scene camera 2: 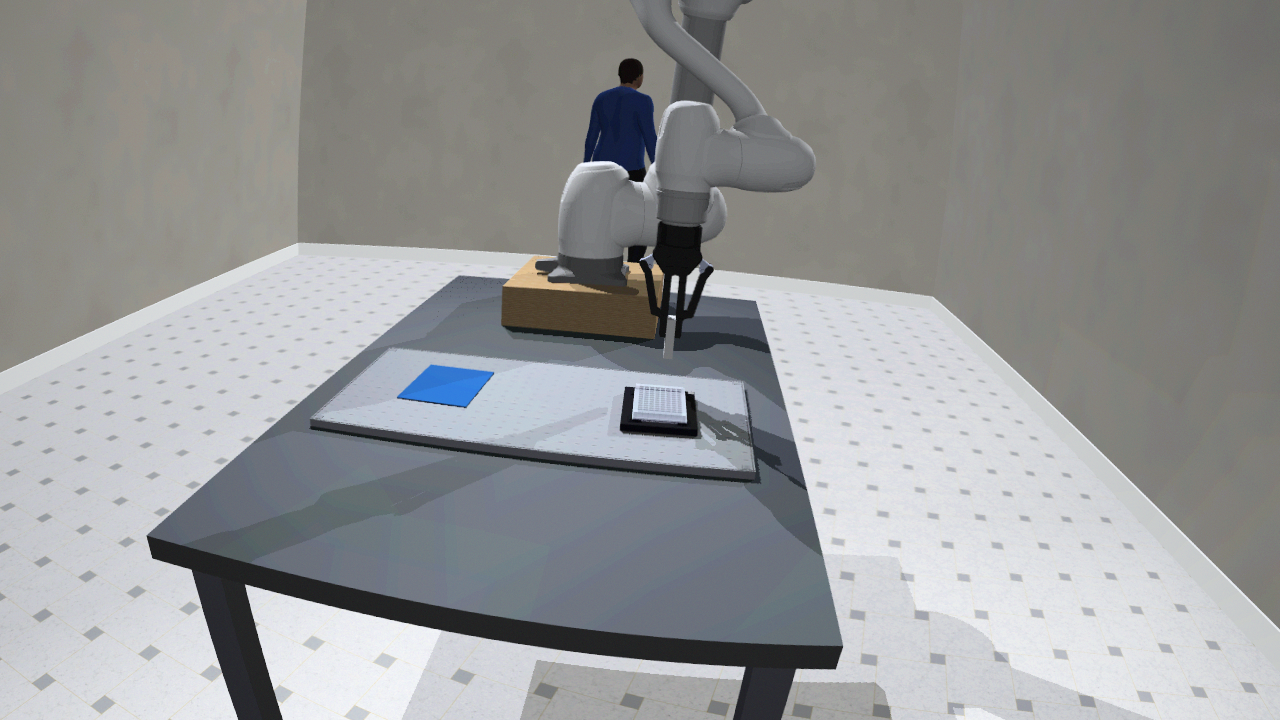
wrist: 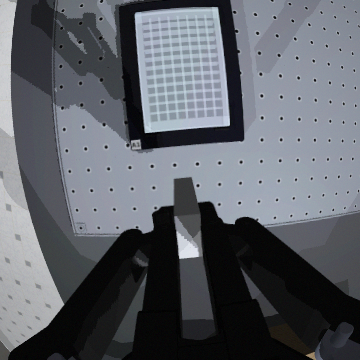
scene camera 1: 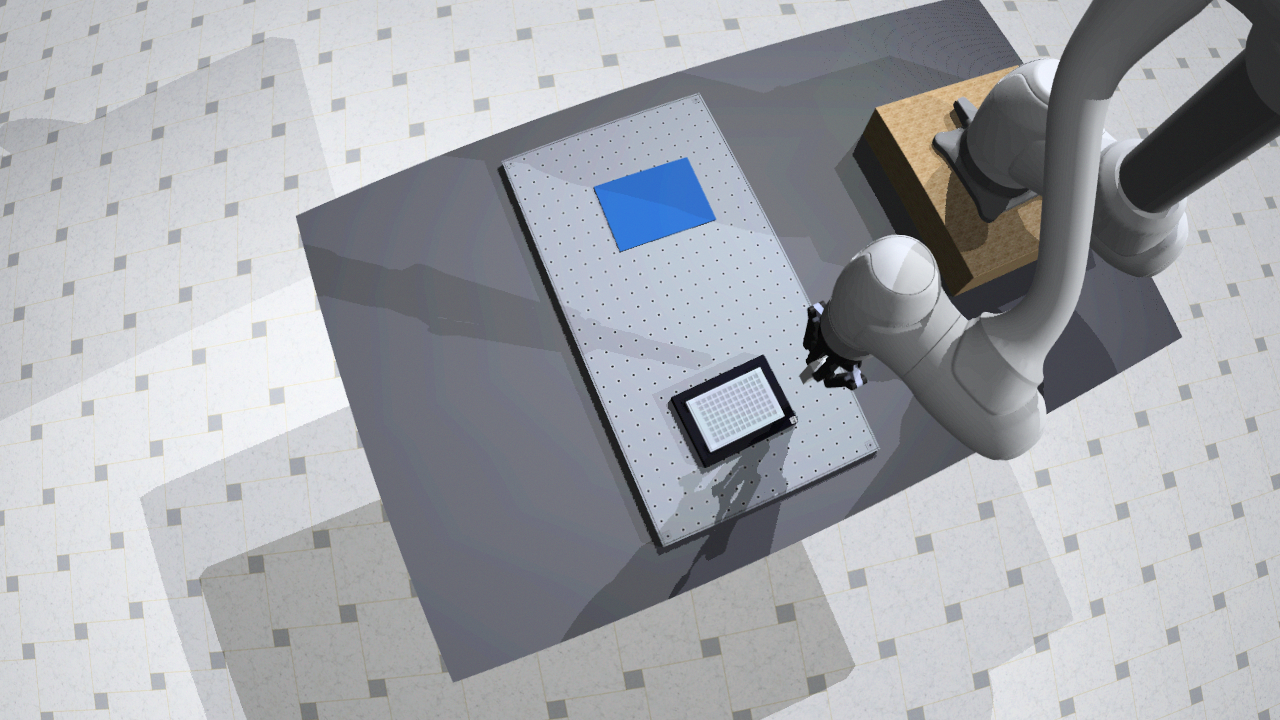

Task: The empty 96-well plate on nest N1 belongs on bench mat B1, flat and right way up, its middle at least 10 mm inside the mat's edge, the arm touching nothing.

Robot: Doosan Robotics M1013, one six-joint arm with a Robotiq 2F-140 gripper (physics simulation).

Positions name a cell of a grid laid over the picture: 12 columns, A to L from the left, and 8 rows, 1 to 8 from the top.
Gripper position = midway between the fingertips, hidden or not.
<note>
In view: the gripper (scene camera 2: G4), a 96-well plate (scene camera 1: G5), a blue bench mat B1 (scene camera 1: G3) and a black nest N1 (scene camera 1: G5).
The 96-well plate is seen too in scene camera 2 (scene camera 2: G5) and in the wrist view (wrist: G2). The gripper shows as well in the wrist view (wrist: G5) and in scene camera 1 (scene camera 1: H5). The blue bench mat B1 shows as well in scene camera 2 (scene camera 2: E5).
</note>
